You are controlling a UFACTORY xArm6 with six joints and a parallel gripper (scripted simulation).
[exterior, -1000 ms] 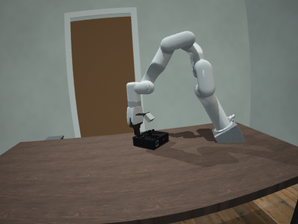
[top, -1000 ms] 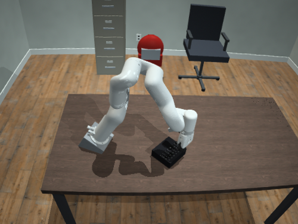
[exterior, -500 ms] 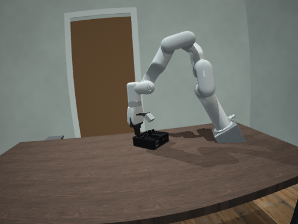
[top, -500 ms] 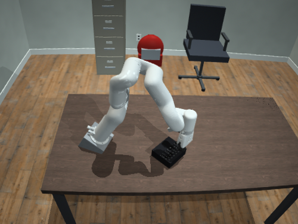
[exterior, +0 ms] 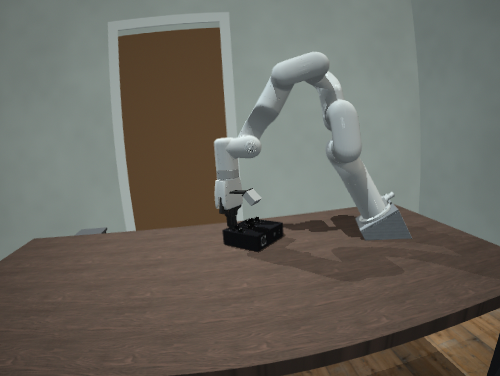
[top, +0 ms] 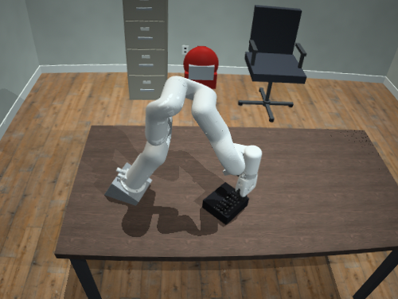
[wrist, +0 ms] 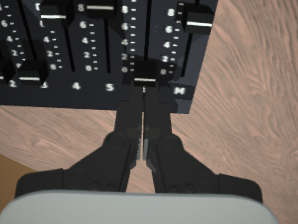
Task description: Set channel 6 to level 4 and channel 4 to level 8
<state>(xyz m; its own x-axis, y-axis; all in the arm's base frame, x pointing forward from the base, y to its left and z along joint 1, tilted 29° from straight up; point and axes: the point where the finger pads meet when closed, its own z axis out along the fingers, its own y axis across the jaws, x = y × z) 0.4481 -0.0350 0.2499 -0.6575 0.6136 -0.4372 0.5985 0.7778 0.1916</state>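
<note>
The master cap lies 50 mm to the left of my hand, 20 mm behind it and 10 mm below it. From my hand the other things lie so: channel 6 cap 20 mm behind, 10 mm to the left, 10 mm below; then channel 3 cap 60 mm behind, 40 mm to the right, 10 mm below; then channel 5 cap 60 mm behind, 20 mm to the left, 10 mm below.
</note>
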